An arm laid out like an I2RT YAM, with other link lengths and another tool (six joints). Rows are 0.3 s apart.
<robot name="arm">
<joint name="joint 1" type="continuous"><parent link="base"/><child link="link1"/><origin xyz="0 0 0.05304" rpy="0 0 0"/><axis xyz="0 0 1"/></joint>
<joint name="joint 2" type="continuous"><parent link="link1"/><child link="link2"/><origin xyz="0.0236 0.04 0.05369" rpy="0 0 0"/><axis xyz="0 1 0"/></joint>
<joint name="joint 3" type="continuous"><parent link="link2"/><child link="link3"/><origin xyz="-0.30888 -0.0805 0" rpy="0 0 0"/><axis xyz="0 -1 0"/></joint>
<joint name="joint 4" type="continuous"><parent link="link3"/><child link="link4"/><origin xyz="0.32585 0.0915 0.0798" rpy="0 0 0"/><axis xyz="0 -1 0"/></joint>
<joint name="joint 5" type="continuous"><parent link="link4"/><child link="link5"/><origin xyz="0.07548 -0.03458 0.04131" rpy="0 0 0"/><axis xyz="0 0 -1"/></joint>
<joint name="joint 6" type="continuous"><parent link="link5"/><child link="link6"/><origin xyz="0.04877 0 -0.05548" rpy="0 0 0"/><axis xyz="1 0 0"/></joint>
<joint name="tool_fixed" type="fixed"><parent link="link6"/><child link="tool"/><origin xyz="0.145 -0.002 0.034" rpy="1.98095 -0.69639 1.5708"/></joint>
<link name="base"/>
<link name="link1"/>
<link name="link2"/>
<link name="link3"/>
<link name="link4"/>
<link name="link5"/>
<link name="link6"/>
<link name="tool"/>
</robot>
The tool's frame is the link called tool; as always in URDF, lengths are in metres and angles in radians. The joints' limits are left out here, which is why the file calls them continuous.
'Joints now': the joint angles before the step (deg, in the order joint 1, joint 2, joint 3, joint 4, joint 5, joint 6). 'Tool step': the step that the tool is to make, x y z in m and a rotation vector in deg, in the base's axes. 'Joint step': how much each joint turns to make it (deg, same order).
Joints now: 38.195 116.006 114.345 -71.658 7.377 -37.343
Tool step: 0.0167 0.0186 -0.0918 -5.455 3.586 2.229
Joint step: 0.853 9.761 -0.022 3.837 1.639 -1.835
